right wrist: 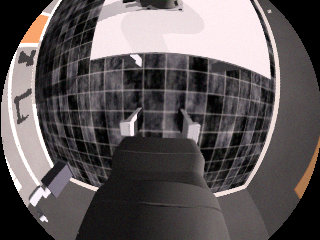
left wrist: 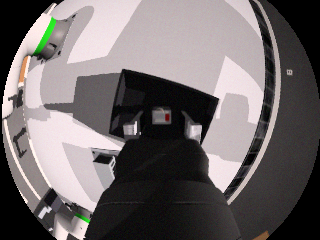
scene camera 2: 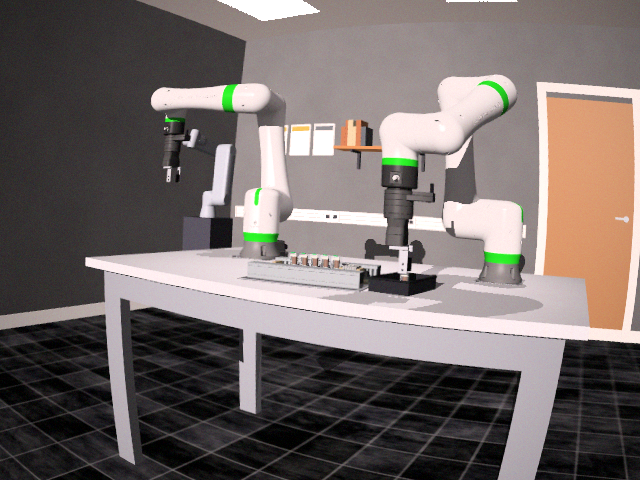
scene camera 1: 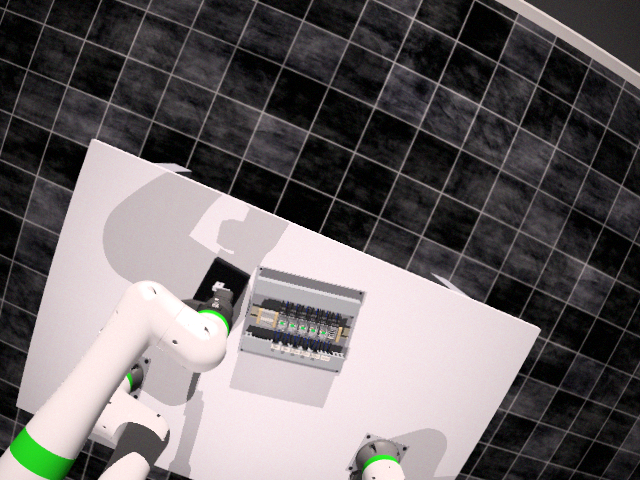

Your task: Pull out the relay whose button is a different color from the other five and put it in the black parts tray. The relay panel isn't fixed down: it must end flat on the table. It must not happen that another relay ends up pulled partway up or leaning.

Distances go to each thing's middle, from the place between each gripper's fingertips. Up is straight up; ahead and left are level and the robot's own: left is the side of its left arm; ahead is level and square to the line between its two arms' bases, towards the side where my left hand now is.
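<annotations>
The black parts tray (scene camera 1: 232, 280) sits 5 cm below my left hand (scene camera 2: 404, 272). Then there is the grey relay panel (scene camera 1: 345, 302), which I find 25 cm to the right of that same left hand, 4 cm below it and 1 cm behind it.
Measured from my right hand, the grey relay panel is 89 cm to the left of it, 38 cm ahead of it and 26 cm below it. The black parts tray is 114 cm to the left of my right hand, and it is also 39 cm ahead of that hand and 27 cm below it.
</annotations>
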